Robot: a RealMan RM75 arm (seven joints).
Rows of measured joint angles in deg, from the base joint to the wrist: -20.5 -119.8 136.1 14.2 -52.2 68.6 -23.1; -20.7 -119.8 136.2 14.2 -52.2 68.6 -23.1; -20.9 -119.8 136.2 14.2 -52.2 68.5 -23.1; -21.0 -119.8 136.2 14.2 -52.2 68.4 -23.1; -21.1 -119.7 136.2 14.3 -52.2 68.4 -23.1; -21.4 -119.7 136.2 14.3 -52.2 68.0 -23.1; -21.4 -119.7 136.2 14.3 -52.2 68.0 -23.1; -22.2 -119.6 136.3 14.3 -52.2 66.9 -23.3; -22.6 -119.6 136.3 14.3 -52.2 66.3 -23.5; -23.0 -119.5 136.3 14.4 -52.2 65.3 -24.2; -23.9 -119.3 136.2 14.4 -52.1 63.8 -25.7; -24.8 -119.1 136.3 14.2 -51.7 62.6 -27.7; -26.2 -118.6 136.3 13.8 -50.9 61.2 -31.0; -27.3 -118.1 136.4 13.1 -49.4 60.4 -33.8; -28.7 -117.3 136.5 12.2 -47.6 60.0 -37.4; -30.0 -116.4 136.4 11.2 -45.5 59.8 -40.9; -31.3 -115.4 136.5 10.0 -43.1 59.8 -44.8; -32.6 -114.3 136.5 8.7 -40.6 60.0 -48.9
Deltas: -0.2 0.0 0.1 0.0 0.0 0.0 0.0; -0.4 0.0 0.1 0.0 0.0 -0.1 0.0; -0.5 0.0 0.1 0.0 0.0 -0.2 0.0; -0.6 0.1 0.1 0.1 0.0 -0.2 0.0; -0.9 0.1 0.1 0.1 0.0 -0.6 0.0; -0.9 0.1 0.1 0.1 0.0 -0.6 0.0; -1.7 0.2 0.2 0.1 0.0 -1.7 -0.2; -2.1 0.2 0.2 0.1 0.0 -2.3 -0.4; -2.5 0.3 0.2 0.2 0.0 -3.3 -1.1; -3.4 0.5 0.1 0.2 0.1 -4.8 -2.6; -4.3 0.7 0.2 0.0 0.5 -6.0 -4.6; -5.7 1.2 0.2 -0.4 1.3 -7.4 -7.9; -6.8 1.7 0.3 -1.1 2.8 -8.2 -10.7; -8.2 2.5 0.4 -2.0 4.6 -8.6 -14.3; -9.5 3.4 0.3 -3.0 6.7 -8.8 -17.8; -10.8 4.4 0.4 -4.2 9.1 -8.8 -21.7; -12.1 5.5 0.4 -5.5 11.6 -8.6 -25.8
